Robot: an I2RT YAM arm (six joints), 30 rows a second.
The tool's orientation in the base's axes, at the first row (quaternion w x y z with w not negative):
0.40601, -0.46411, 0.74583, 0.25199
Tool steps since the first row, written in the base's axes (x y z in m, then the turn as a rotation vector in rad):
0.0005, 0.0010, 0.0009, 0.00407, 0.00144, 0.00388
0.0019, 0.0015, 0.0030, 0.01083, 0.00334, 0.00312
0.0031, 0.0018, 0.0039, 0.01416, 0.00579, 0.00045
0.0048, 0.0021, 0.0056, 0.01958, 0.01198, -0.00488
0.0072, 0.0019, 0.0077, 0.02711, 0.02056, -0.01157
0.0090, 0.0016, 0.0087, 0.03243, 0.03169, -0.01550
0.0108, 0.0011, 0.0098, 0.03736, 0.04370, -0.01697
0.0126, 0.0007, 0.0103, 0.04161, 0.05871, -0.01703
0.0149, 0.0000, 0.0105, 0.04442, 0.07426, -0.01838
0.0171, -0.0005, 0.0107, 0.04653, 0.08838, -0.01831
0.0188, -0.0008, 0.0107, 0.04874, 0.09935, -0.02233
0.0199, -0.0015, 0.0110, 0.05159, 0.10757, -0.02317
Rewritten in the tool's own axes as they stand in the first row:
-0.0014, 0.0000, 0.0004, -0.00493, -0.00302, 0.00049
-0.0037, -0.0010, 0.0002, -0.00684, -0.00824, 0.00484
-0.0049, -0.0020, 0.0004, -0.00659, -0.01014, 0.00938
-0.0069, -0.0034, 0.0003, -0.00644, -0.01226, 0.01895
-0.0091, -0.0056, -0.0001, -0.00681, -0.01521, 0.03184
-0.0102, -0.0074, -0.0002, -0.01021, -0.01506, 0.04433
-0.0114, -0.0092, -0.0005, -0.01601, -0.01417, 0.05600
-0.0120, -0.0110, -0.0004, -0.02430, -0.01134, 0.06891
-0.0124, -0.0134, -0.0002, -0.03142, -0.00698, 0.08240
-0.0128, -0.0156, 0.0002, -0.03887, -0.00263, 0.09377
-0.0131, -0.0172, 0.0006, -0.04138, 0.00024, 0.10504
-0.0133, -0.0185, 0.0003, -0.04536, 0.00132, 0.11274

